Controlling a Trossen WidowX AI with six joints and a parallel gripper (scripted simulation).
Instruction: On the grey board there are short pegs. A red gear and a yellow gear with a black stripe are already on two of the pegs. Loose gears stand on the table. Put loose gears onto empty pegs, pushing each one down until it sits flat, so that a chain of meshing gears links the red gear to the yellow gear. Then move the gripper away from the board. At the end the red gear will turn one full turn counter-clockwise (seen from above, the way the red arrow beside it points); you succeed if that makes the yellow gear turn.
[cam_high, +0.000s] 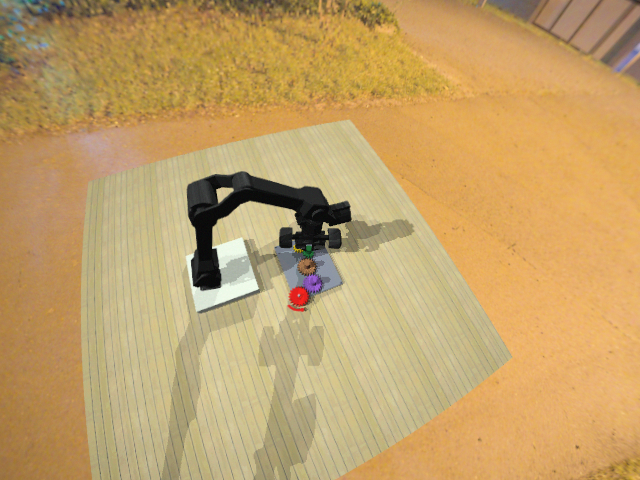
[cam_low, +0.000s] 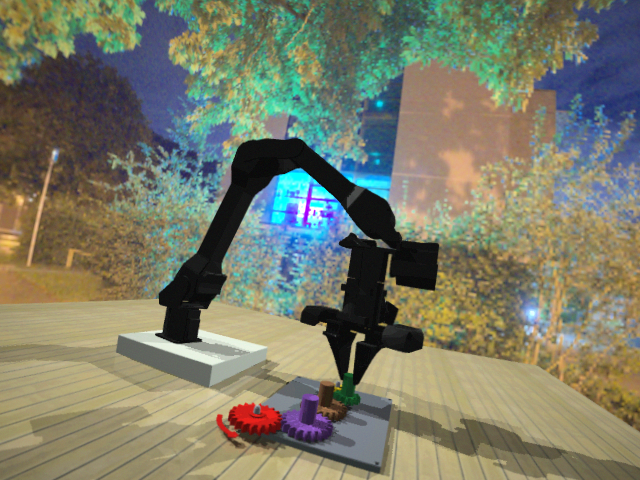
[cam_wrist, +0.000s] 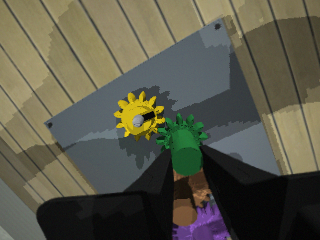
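Now: the green gear 10 mm below my gripper tip. Round my gripper tip: yellow gear: 30 mm to the left, 30 mm below, 30 mm behind; then purple gear: 110 mm to the right, 20 mm below, 10 mm behind; then brown gear: 50 mm to the right, 20 mm below, 10 mm behind.
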